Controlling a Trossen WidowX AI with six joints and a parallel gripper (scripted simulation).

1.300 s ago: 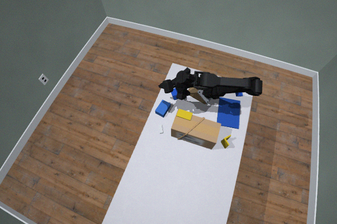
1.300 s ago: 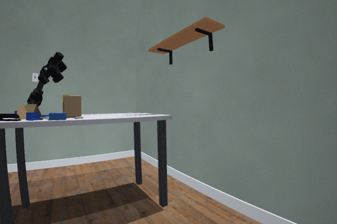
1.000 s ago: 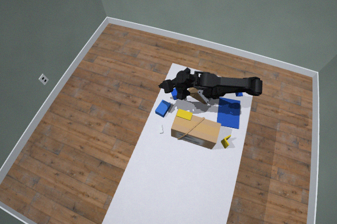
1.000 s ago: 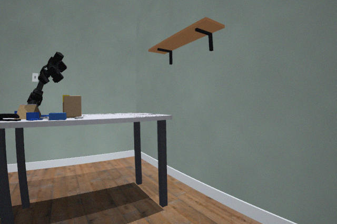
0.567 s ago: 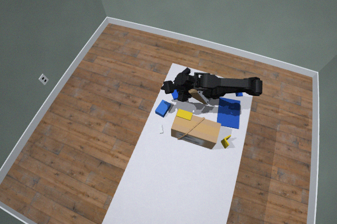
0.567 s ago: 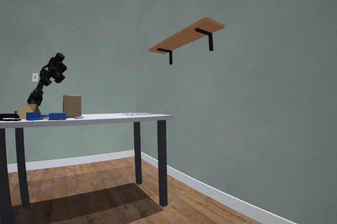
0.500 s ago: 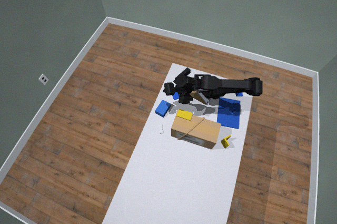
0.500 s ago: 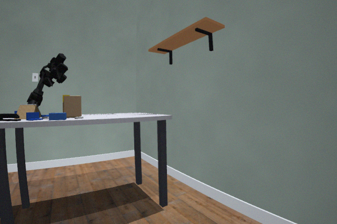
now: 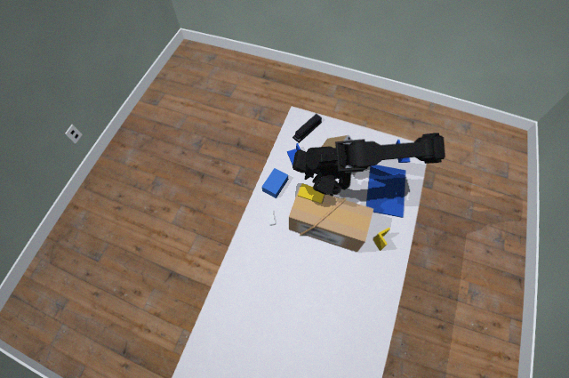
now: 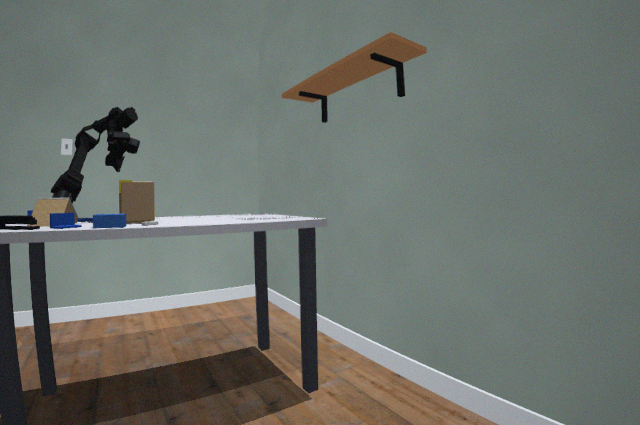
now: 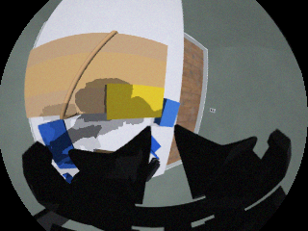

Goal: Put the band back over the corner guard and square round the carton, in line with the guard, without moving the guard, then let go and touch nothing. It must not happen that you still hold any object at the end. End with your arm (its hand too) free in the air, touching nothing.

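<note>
Now: the yellow corner guard 80 mm below my hand and 20 mm ahead of it. From my hand the other things lie so: brown carton: 140 mm below, 90 mm to the left, 60 mm ahead; small white piece: 220 mm below, 110 mm to the right, 110 mm ahead; blue block: 200 mm below, 150 mm to the right, 10 mm behind.
</note>
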